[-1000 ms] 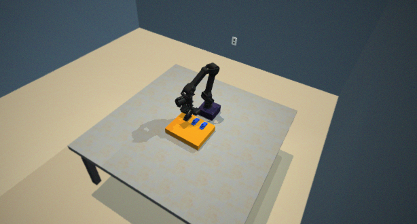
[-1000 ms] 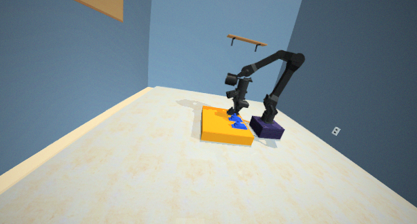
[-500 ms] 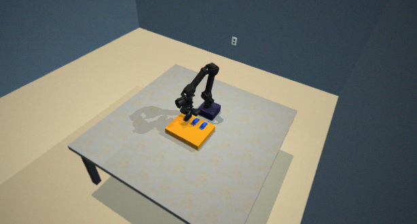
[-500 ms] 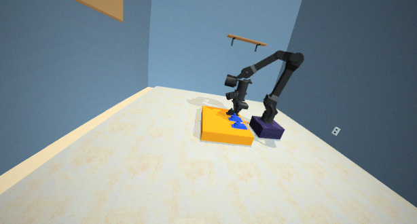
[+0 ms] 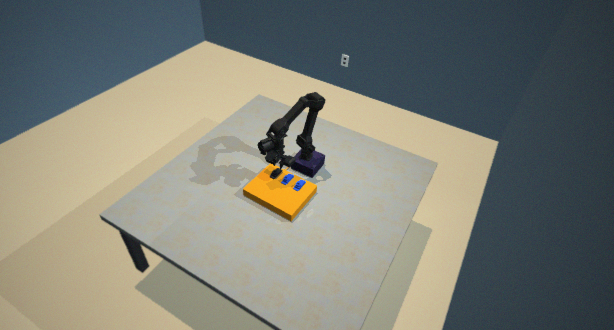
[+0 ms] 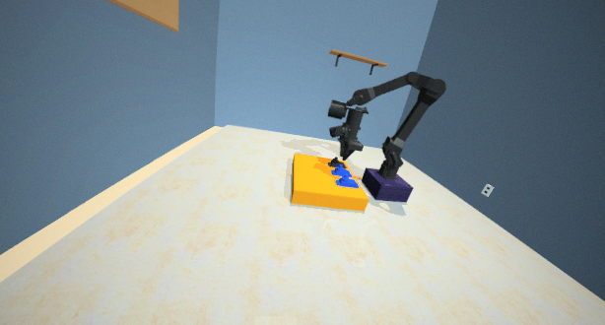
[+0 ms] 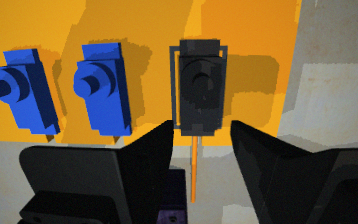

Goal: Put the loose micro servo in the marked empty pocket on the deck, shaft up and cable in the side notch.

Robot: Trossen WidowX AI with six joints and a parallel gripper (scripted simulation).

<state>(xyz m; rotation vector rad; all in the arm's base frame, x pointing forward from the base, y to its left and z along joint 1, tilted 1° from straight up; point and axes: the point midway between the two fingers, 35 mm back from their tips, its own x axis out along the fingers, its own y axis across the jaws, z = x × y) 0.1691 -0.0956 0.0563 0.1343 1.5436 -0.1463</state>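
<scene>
Now: gripper tip 13 cm short of the deck, 5 cm to the right of it and 6 cm above it.
</scene>
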